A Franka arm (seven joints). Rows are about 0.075 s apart.
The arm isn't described. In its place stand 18 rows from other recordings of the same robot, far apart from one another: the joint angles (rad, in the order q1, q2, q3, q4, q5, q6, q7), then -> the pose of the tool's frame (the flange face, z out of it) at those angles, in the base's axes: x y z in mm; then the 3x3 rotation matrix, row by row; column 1 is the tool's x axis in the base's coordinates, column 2 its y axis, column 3 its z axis.
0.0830, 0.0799, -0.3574, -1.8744, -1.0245, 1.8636, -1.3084 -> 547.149 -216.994 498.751; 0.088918 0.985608 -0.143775; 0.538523 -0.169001 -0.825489; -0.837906 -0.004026 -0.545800
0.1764, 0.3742, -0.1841, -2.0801, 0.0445, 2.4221, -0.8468 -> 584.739 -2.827 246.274; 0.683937 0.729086 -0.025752; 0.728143 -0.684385 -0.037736; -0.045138 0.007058 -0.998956
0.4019, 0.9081, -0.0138, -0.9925, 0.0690, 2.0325, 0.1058 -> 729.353 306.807 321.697; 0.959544 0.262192 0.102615; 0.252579 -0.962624 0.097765; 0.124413 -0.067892 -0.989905
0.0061, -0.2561, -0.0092, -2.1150, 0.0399, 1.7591, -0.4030 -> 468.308 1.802 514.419; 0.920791 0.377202 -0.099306; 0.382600 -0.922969 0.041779; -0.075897 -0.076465 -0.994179
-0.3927, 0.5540, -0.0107, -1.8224, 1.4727, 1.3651, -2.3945 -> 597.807 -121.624 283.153; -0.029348 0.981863 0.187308; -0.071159 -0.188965 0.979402; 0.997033 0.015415 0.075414
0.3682, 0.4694, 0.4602, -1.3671, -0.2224, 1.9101, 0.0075 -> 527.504 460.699 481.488; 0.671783 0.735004 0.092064; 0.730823 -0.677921 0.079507; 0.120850 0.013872 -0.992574
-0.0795, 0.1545, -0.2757, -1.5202, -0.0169, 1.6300, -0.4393 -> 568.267 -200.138 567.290; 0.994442 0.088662 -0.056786; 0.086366 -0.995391 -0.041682; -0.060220 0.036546 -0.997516
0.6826, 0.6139, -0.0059, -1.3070, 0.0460, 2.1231, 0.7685 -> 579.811 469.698 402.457; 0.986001 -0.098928 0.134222; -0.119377 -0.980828 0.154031; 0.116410 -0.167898 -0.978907
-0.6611, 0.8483, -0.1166, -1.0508, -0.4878, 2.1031, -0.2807 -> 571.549 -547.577 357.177; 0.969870 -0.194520 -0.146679; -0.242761 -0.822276 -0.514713; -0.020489 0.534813 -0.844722
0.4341, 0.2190, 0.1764, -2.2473, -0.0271, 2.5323, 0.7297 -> 449.456 314.706 276.274; 0.993863 -0.101408 0.044187; -0.103890 -0.992892 0.058067; 0.037985 -0.062301 -0.997334
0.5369, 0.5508, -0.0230, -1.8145, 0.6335, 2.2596, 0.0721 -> 552.119 330.896 230.732; 0.974956 -0.036383 -0.219402; 0.053125 -0.919870 0.388610; -0.215960 -0.390533 -0.894899
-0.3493, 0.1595, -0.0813, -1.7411, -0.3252, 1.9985, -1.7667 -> 557.014 -274.314 491.269; 0.107656 0.993926 -0.022820; 0.940152 -0.109242 -0.322769; -0.323302 0.013294 -0.946203
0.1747, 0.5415, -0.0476, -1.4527, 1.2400, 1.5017, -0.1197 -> 655.215 197.868 409.967; 0.919243 -0.230390 -0.319237; 0.220337 -0.370917 0.902149; -0.326257 -0.899634 -0.290200
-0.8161, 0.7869, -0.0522, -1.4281, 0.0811, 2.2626, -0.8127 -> 480.052 -552.248 230.903; 0.994595 -0.089892 0.051960; -0.088921 -0.995823 -0.020717; 0.053606 0.015985 -0.998434
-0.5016, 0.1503, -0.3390, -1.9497, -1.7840, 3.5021, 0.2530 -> 458.507 -324.145 452.256; 0.523295 0.395545 0.754789; 0.835253 -0.413602 -0.362333; 0.168863 0.820047 -0.546816
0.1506, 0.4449, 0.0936, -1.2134, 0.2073, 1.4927, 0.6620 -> 647.116 171.514 515.670; 0.881052 -0.421991 -0.213708; -0.383490 -0.901728 0.199557; -0.276918 -0.093865 -0.956298
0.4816, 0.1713, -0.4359, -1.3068, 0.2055, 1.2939, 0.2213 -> 568.596 77.092 635.740; 0.973729 -0.144363 -0.176100; -0.124834 -0.985209 0.117389; -0.190442 -0.092322 -0.977348
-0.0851, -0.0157, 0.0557, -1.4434, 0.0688, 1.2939, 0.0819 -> 518.785 -6.233 669.169; 0.986167 -0.100551 -0.131773; -0.092041 -0.993350 0.069167; -0.137852 -0.056082 -0.988864
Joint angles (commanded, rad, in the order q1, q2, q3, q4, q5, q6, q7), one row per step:
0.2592 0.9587 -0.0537 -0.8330 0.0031 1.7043 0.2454
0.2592 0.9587 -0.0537 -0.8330 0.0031 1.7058 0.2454
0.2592 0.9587 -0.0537 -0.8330 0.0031 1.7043 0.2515
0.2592 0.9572 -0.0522 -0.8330 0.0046 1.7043 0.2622
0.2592 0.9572 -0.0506 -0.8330 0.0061 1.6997 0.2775
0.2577 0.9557 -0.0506 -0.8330 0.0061 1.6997 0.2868
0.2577 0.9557 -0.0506 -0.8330 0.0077 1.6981 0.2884
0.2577 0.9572 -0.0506 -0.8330 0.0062 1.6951 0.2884
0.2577 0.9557 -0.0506 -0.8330 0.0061 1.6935 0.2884
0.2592 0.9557 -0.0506 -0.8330 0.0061 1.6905 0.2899
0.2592 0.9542 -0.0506 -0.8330 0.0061 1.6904 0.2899
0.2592 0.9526 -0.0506 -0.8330 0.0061 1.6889 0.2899
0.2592 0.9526 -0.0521 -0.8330 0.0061 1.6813 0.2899
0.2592 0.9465 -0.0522 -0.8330 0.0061 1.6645 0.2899
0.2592 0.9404 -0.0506 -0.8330 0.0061 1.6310 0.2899
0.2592 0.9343 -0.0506 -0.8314 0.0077 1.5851 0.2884
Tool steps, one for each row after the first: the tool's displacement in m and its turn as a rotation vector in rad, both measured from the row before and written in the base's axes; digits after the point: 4 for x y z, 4 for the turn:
0.0002 0.0000 0.0001 0.0003 -0.0015 0.0001
-0.0002 0.0000 -0.0001 -0.0008 0.0011 -0.0061
-0.0002 0.0008 0.0011 0.0022 -0.0014 -0.0101
-0.0007 0.0007 -0.0004 0.0005 0.0043 -0.0148
0.0003 -0.0011 0.0012 -0.0003 -0.0020 -0.0108
-0.0002 0.0001 -0.0001 0.0010 0.0018 -0.0020
-0.0003 -0.0002 -0.0014 -0.0025 0.0041 0.0002
-0.0002 -0.0001 0.0010 -0.0001 0.0001 0.0000
-0.0006 0.0010 -0.0002 -0.0008 0.0028 -0.0001
0.0000 0.0000 0.0012 0.0004 -0.0014 0.0000
-0.0002 0.0000 0.0011 0.0001 -0.0001 -0.0001
-0.0007 -0.0009 -0.0006 -0.0029 0.0071 -0.0011
-0.0019 -0.0005 0.0034 -0.0023 0.0104 -0.0007
-0.0040 -0.0003 0.0022 -0.0047 0.0270 -0.0003
-0.0052 -0.0011 0.0022 -0.0067 0.0377 -0.0003

